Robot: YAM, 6 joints.
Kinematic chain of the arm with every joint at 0, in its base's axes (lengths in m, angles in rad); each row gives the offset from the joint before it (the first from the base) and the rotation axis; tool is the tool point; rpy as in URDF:
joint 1: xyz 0 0 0.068 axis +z
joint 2: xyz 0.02 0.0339 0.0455 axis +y
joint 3: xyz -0.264 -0.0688 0 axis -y
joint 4: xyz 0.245 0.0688 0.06 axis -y
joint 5: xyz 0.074 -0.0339 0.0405 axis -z
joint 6: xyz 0.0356 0 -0.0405 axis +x
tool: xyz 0 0 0 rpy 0 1.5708 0
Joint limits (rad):
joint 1: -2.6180..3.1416
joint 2: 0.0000..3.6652
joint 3: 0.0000..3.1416
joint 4: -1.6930..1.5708
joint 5: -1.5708..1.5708
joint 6: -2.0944..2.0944
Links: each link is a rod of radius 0.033 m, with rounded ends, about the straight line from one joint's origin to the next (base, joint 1, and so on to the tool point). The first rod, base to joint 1, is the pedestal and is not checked.
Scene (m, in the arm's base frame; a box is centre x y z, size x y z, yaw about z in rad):
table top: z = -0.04
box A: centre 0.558 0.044 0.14 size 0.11 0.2 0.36 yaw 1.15
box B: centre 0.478 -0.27 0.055 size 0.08 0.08 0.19 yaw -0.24
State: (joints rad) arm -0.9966 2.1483 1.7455 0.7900 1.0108 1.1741
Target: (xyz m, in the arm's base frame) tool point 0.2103 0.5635 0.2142
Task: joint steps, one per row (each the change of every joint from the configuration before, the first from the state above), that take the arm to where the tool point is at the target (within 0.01 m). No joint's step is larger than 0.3 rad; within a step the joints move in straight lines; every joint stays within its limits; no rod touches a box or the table.
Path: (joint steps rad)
1: 0.2851 0.0341 0.2327 -0.0244 0.0362 -0.0232
2: 0.2850 0.0342 0.2327 -0.0244 0.0362 -0.0233
3: 0.2851 0.0341 0.2327 -0.0244 0.0362 -0.0232
4: 0.2851 0.0342 0.2326 -0.0243 0.0362 -0.0232
5: 0.2851 0.0341 0.2327 -0.0244 0.0362 -0.0233
6: 0.2850 0.0342 0.2327 -0.0244 0.0362 -0.0232
7: 0.1345 0.0769 -0.2245 0.0009 -0.1330 0.0348
8: 0.1344 0.0769 -0.2245 0.0009 -0.1331 0.0349
9: 0.1344 0.0770 -0.2246 0.0009 -0.1330 0.0348
10: 0.1345 0.0769 -0.2245 0.0009 -0.1331 0.0349

